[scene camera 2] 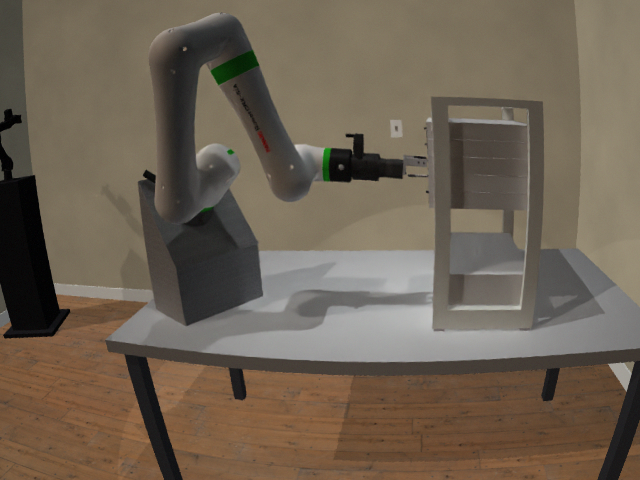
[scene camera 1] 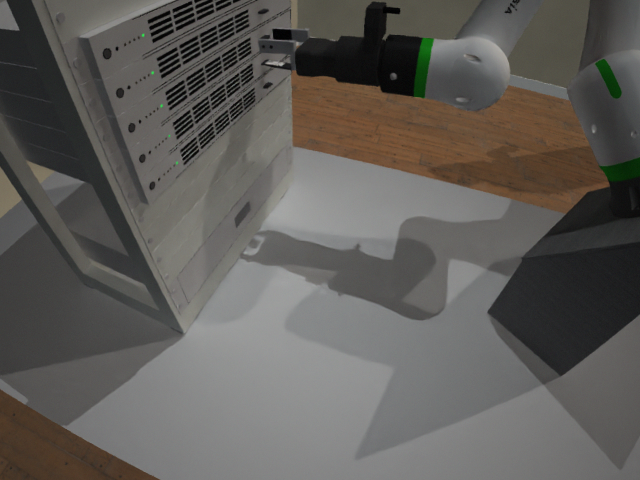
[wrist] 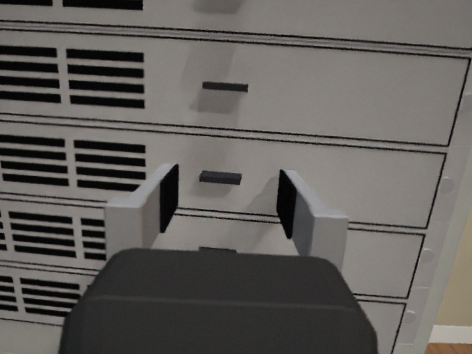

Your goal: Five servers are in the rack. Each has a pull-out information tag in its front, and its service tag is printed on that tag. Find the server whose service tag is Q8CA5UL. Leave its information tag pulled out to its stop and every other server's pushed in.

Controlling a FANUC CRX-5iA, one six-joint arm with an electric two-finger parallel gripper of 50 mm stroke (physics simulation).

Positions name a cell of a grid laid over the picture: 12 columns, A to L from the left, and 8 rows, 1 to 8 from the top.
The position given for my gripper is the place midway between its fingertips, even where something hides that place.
Note:
I see my gripper (scene camera 1: E1) and a rack (scene camera 1: D3).
The rack shows as well in scene camera 2 (scene camera 2: I3) and in the wrist view (wrist: J3). My gripper also shows in scene camera 2 (scene camera 2: H3) and in the wrist view (wrist: F5).

